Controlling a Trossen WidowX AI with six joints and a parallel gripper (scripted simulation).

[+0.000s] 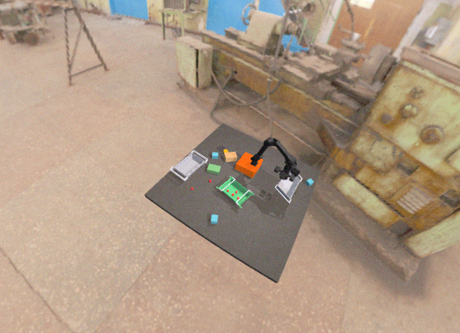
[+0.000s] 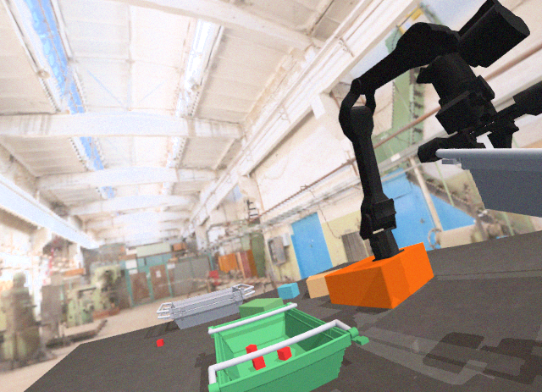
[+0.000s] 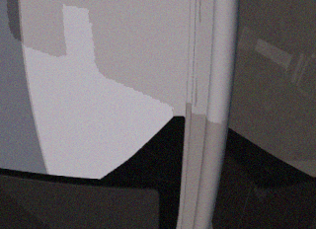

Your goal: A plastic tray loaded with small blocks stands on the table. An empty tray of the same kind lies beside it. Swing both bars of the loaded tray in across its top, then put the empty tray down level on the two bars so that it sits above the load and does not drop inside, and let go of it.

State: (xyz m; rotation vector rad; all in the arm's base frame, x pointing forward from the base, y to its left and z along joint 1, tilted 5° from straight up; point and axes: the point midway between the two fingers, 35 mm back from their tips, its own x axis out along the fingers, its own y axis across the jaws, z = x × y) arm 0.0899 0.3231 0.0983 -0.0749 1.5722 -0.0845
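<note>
My gripper tip is now 70 mm to the right of the grey tray. Also, from my gripper tip: tan block 60 mm behind, 570 mm to the right, 150 mm below; green block 170 mm ahead, 610 mm to the right, 160 mm below.
</note>
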